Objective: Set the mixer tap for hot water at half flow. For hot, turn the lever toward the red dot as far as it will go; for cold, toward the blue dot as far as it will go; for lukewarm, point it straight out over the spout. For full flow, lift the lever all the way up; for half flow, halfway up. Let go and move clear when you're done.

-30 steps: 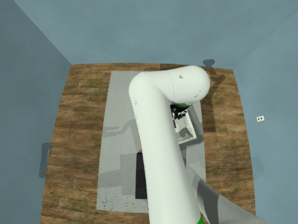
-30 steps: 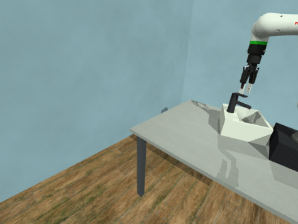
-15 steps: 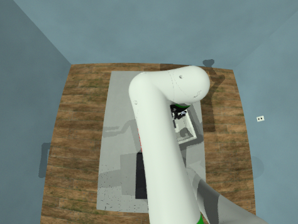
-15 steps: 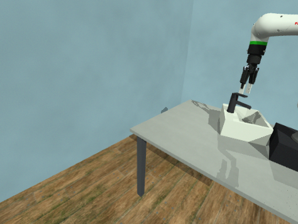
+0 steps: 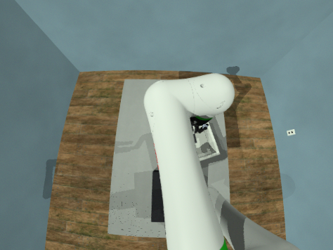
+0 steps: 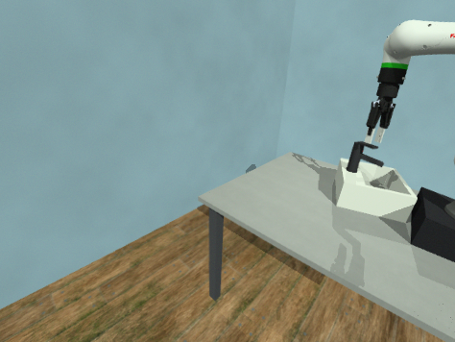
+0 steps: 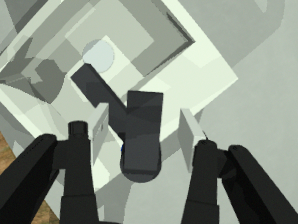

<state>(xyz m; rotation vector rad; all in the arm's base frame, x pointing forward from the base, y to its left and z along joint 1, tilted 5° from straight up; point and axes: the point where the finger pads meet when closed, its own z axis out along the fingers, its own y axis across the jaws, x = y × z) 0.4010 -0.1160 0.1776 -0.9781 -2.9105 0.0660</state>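
Right now the lever is 2 cm ahead of my hand, 1 cm to the right of it and 5 cm below it. Also, from my hand: white basin (7 cm behind, 5 cm to the right, 28 cm below).
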